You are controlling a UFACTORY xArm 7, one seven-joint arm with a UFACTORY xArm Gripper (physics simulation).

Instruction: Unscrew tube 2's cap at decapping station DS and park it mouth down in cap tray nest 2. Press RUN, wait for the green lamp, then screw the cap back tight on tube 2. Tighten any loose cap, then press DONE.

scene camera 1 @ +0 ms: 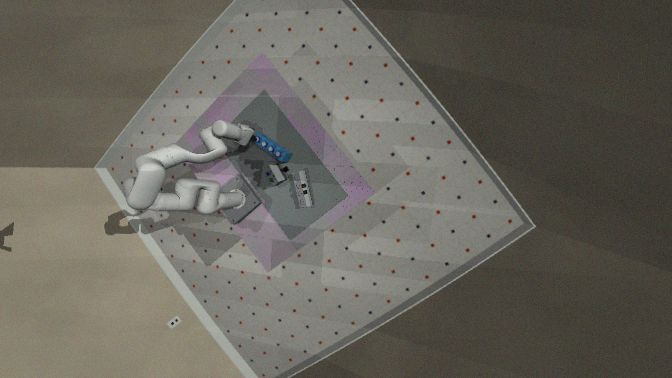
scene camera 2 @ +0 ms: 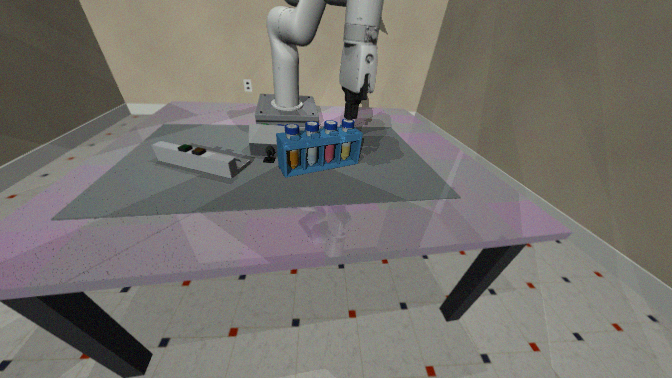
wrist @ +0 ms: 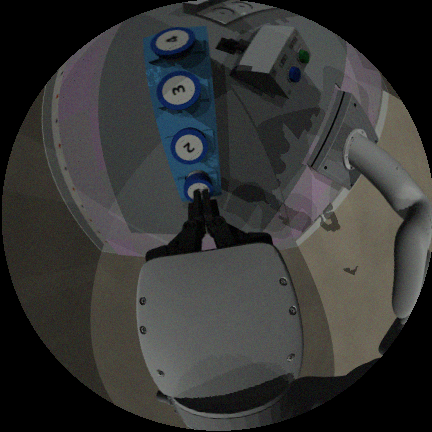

Note:
In view: the gripper (scene camera 2: 350, 118), a cap 3 (wrist: 179, 89), a cap 4 (wrist: 174, 42) and a grey control box (scene camera 2: 262, 138).

